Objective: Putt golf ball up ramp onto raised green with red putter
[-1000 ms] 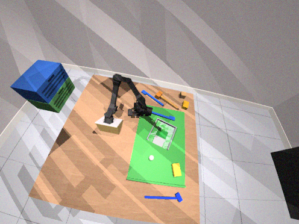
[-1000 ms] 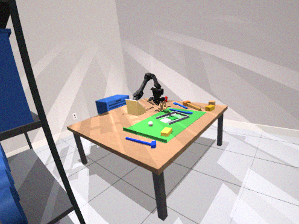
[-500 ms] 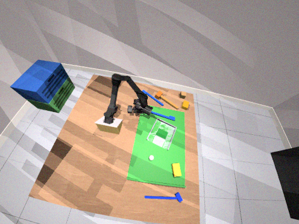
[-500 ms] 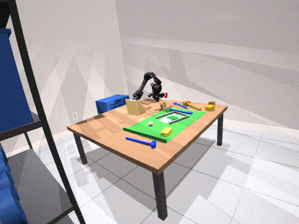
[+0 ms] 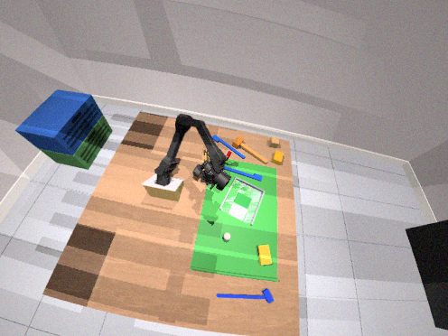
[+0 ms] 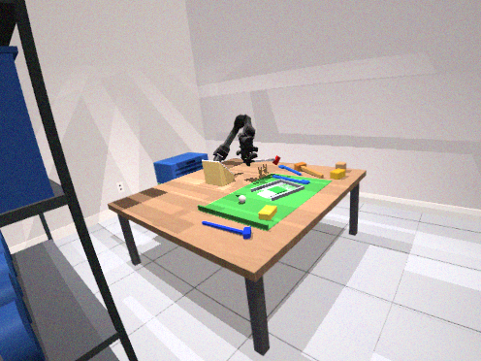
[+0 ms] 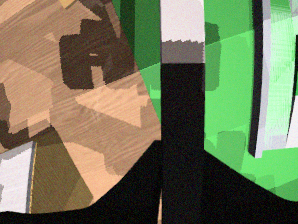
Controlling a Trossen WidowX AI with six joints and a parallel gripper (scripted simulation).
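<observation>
My gripper tip is now 20 mm short of the red putter, 110 mm to the right of it and 10 mm below it. From my gripper tip the other things lie so: green mat: 240 mm ahead, 60 mm to the right, 130 mm below; then yellow block: 420 mm ahead, 270 mm to the right, 110 mm below; then white golf ball: 190 mm ahead, 240 mm to the right, 110 mm below.
</observation>
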